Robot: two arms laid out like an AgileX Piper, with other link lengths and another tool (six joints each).
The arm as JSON. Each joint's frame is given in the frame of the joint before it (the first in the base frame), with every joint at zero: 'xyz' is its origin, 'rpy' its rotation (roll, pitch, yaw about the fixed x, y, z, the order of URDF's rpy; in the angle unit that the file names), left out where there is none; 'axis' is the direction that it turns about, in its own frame. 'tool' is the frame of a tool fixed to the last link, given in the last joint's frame.
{
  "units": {
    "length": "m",
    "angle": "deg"
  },
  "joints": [
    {
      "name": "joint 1",
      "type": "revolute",
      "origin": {
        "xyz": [
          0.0,
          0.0,
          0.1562
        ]
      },
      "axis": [
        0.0,
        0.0,
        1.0
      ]
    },
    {
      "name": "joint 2",
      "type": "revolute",
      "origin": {
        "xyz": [
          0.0,
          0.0,
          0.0
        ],
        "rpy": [
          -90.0,
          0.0,
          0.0
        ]
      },
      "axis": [
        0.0,
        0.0,
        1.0
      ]
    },
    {
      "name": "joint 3",
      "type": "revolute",
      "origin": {
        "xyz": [
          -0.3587,
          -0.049,
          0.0
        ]
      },
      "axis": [
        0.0,
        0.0,
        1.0
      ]
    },
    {
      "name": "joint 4",
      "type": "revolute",
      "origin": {
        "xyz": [
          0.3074,
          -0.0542,
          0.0
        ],
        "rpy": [
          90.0,
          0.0,
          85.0
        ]
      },
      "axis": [
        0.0,
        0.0,
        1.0
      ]
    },
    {
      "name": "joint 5",
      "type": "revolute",
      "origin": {
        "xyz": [
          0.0,
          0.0,
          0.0
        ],
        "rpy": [
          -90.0,
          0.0,
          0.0
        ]
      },
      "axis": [
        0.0,
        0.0,
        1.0
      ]
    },
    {
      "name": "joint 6",
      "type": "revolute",
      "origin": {
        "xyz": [
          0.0,
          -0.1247,
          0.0
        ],
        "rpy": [
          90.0,
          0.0,
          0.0
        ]
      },
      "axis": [
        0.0,
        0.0,
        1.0
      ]
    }
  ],
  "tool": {
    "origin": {
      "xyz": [
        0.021,
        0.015,
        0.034
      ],
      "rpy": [
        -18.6,
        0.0,
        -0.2
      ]
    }
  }
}
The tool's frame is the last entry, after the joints.
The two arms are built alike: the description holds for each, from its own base.
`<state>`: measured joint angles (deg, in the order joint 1, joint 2, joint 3, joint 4, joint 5, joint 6); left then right.
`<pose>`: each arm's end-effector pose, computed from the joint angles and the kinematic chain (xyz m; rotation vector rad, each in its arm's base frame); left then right.
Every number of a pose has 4 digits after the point. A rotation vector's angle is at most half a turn.
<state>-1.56 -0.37 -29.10 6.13 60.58 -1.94 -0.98 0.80 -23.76 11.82 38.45 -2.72</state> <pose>0.0145 0.0297 0.3141 -0.2208 1.9892 0.4139 0.0542 0.0365 0.3345 -0.2181 1.6981 0.4615</pose>
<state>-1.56 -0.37 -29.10 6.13 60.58 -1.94 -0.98 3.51 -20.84 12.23 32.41 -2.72</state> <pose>0.0145 0.0297 0.3141 -0.2208 1.9892 0.4139 0.0733 0.0343 0.3262 -0.1932 1.6896 0.4612</pose>
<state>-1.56 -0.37 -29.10 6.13 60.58 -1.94 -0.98 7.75 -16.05 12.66 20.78 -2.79</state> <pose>0.0145 0.0297 0.3141 -0.2208 1.9892 0.4139 0.1014 0.0287 0.3137 -0.1549 1.6455 0.4408</pose>
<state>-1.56 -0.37 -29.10 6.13 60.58 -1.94 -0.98 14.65 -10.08 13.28 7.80 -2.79</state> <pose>0.0145 0.0297 0.3141 -0.2208 1.9892 0.4139 0.1311 0.0212 0.2863 -0.1010 1.6451 0.4177</pose>
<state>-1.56 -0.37 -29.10 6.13 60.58 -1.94 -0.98 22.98 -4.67 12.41 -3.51 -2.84</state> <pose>0.0145 0.0297 0.3141 -0.2208 1.9892 0.4139 0.1515 0.0136 0.2510 -0.0720 1.6957 0.3744</pose>
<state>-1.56 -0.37 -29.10 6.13 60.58 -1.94 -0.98 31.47 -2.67 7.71 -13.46 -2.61</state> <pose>0.0145 0.0297 0.3141 -0.2208 1.9892 0.4139 0.1682 0.0089 0.2365 -0.1278 1.7241 0.3025</pose>
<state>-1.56 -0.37 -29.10 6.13 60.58 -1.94 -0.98 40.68 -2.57 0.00 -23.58 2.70</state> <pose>0.0145 0.0297 0.3141 -0.2208 1.9892 0.4139 0.1886 0.0127 0.2338 -0.1858 1.7136 0.3004</pose>
